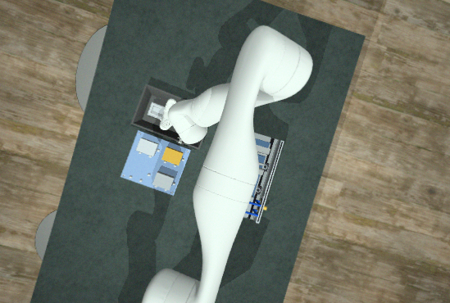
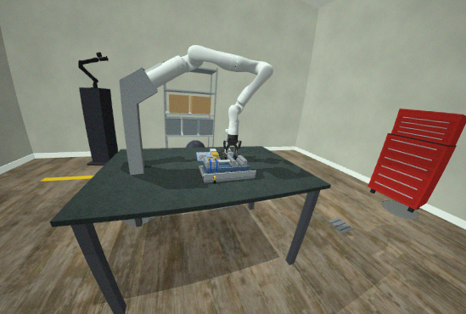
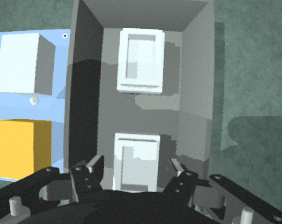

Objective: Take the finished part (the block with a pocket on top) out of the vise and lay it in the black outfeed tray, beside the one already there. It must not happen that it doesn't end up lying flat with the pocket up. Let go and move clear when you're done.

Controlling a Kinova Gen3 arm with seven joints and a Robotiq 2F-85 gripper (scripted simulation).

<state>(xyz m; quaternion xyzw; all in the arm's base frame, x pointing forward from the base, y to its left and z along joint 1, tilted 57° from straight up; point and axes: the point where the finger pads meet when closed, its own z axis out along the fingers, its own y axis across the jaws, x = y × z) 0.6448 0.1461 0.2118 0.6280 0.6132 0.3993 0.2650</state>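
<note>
My gripper is now 12 cm past the orange block, 3 cm above it and 1 cm to the left of it. Also, from my hand: light blue fixture plate: 17 cm behind, 5 cm below, 3 cm to the left; then vise: 25 cm to the right, 7 cm behind, 2 cm below.
</note>
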